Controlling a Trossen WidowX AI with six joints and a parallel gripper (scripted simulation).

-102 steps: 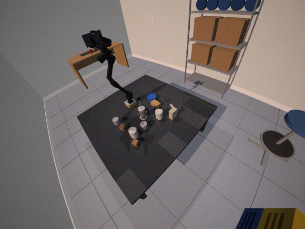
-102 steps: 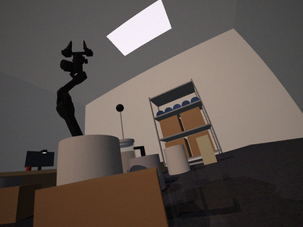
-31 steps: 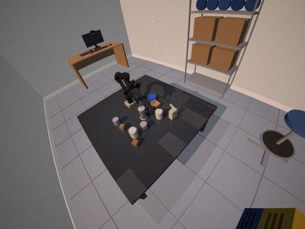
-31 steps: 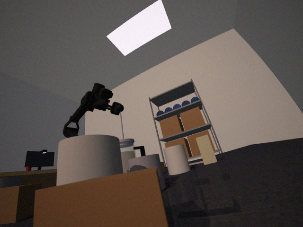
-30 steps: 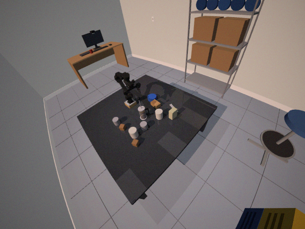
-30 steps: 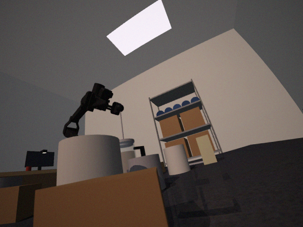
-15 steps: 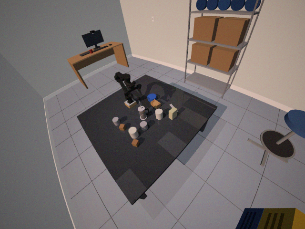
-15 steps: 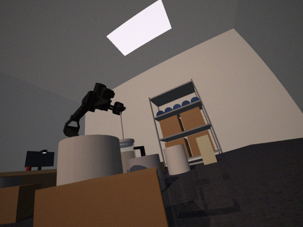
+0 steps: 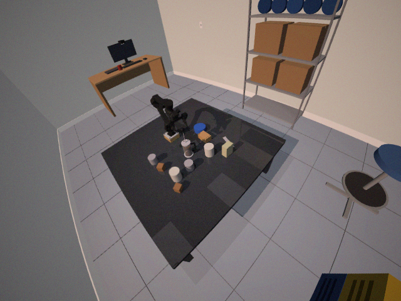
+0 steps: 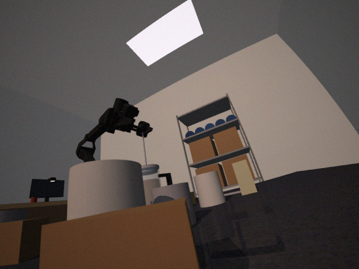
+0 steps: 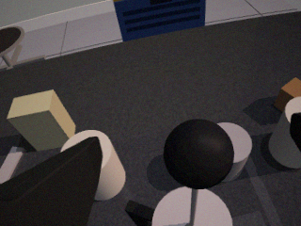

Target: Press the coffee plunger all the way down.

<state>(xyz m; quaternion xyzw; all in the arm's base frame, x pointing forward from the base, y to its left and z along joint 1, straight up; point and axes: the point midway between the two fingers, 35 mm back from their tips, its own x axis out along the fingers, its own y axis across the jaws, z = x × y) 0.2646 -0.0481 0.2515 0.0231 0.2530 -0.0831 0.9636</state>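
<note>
Right now my gripper tip is 10 mm to the right of the coffee press and 150 mm above it. Round my gripper tip: cream box (250 mm ahead, 210 mm to the left, 230 mm below); blue disc (140 mm behind, 290 mm to the left, 260 mm below); brown box (20 mm behind, 230 mm to the left, 260 mm below).
</note>
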